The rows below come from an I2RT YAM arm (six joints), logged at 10 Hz.
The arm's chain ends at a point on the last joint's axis. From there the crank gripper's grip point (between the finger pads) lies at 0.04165 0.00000 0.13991 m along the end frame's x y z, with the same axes.
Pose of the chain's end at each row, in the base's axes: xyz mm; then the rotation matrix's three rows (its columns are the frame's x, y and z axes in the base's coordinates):
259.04, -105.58, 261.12; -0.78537, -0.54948, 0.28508; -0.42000, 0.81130, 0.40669; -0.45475, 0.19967, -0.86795
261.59, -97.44, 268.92; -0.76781, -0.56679, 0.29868; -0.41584, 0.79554, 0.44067; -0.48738, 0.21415, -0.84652
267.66, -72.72, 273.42; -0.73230, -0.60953, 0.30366; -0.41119, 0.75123, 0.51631; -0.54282, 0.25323, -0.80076
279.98, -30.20, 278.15; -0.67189, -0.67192, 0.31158; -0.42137, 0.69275, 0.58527; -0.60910, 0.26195, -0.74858
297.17, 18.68, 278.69; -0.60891, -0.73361, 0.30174; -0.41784, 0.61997, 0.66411; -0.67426, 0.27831, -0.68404
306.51, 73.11, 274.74; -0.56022, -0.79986, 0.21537; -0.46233, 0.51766, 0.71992; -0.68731, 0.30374, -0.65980
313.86, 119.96, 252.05; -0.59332, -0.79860, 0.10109; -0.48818, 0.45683, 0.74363; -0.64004, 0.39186, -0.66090
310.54, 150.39, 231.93; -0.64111, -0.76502, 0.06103; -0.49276, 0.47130, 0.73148; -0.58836, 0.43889, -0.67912
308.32, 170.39, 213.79; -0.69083, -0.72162, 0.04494; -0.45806, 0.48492, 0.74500; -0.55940, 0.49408, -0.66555
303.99, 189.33, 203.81; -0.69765, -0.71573, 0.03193; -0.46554, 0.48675, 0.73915; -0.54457, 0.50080, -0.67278
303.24, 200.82, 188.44; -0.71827, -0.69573, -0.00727; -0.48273, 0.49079, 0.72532; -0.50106, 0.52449, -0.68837
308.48, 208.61, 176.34; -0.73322, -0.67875, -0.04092; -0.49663, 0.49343, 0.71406; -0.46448, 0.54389, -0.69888
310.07, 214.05, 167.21; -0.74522, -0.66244, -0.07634; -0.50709, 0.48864, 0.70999; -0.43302, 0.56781, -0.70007
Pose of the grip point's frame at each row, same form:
266.21, -66.17, 120.74; -0.78537, -0.54948, 0.28508; -0.42000, 0.81130, 0.40669; -0.45475, 0.19967, -0.86795
271.40, -53.11, 130.18; -0.76781, -0.56679, 0.29868; -0.41584, 0.79554, 0.44067; -0.48738, 0.21415, -0.84652
279.64, -17.61, 138.78; -0.73230, -0.60953, 0.30366; -0.41119, 0.75123, 0.51631; -0.54282, 0.25323, -0.80076
295.59, 34.14, 148.05; -0.67189, -0.67192, 0.31158; -0.42137, 0.69275, 0.58527; -0.60910, 0.26195, -0.74858
314.03, 94.19, 154.90; -0.60891, -0.73361, 0.30174; -0.41784, 0.61997, 0.66411; -0.67426, 0.27831, -0.68404
313.31, 154.58, 153.80; -0.56022, -0.79986, 0.21537; -0.46233, 0.51766, 0.71992; -0.68731, 0.30374, -0.65980
303.29, 203.67, 132.93; -0.59332, -0.79860, 0.10109; -0.48818, 0.45683, 0.74363; -0.64004, 0.39186, -0.66090
292.38, 232.21, 112.41; -0.64111, -0.76502, 0.06103; -0.49276, 0.47130, 0.73148; -0.58836, 0.43889, -0.67912
285.83, 255.54, 97.37; -0.69083, -0.72162, 0.04494; -0.45806, 0.48492, 0.74500; -0.55940, 0.49408, -0.66555
279.40, 273.35, 87.00; -0.69765, -0.71573, 0.03193; -0.46554, 0.48675, 0.73915; -0.54457, 0.50080, -0.67278
272.31, 282.19, 71.26; -0.71827, -0.69573, -0.00727; -0.48273, 0.49079, 0.72532; -0.50106, 0.52449, -0.68837
272.22, 287.83, 59.21; -0.73322, -0.67875, -0.04092; -0.49663, 0.49343, 0.71406; -0.46448, 0.54389, -0.69888
268.35, 292.26, 51.23; -0.74522, -0.66244, -0.07634; -0.50709, 0.48864, 0.70999; -0.43302, 0.56781, -0.70007

